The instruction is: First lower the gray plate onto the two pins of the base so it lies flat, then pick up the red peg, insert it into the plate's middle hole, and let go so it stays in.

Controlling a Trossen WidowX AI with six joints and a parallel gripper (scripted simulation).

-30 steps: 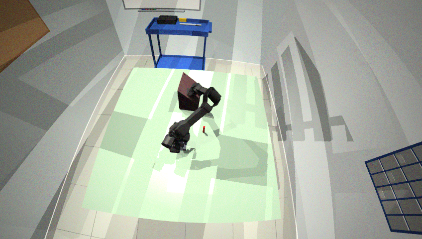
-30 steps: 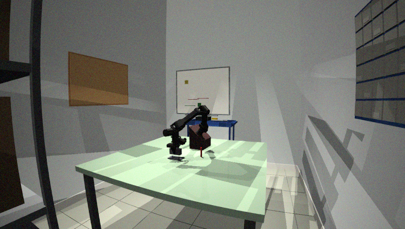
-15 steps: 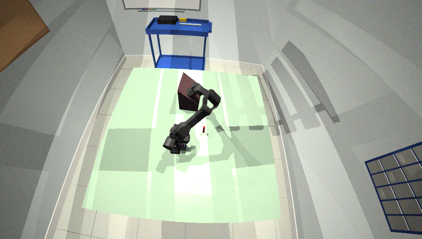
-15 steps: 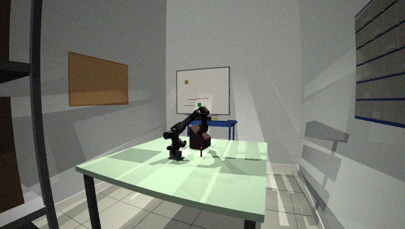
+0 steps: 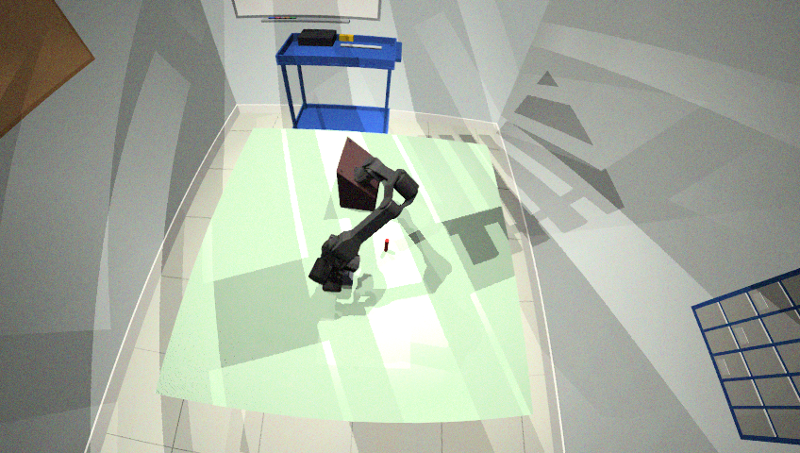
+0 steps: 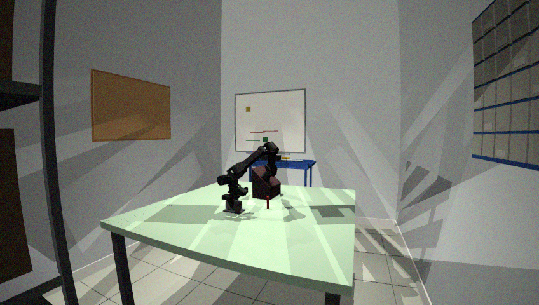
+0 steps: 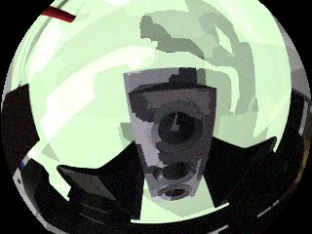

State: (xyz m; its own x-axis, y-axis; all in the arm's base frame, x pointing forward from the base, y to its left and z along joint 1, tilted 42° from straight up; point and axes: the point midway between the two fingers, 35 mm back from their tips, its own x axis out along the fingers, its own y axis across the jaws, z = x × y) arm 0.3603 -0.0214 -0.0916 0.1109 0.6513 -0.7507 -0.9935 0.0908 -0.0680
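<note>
Right now the base is 1 cm below my gripper tip. Round my gripper tip: gray plate: 3 cm above; red peg: 11 cm behind, 18 cm to the left, 2 cm above.
</note>
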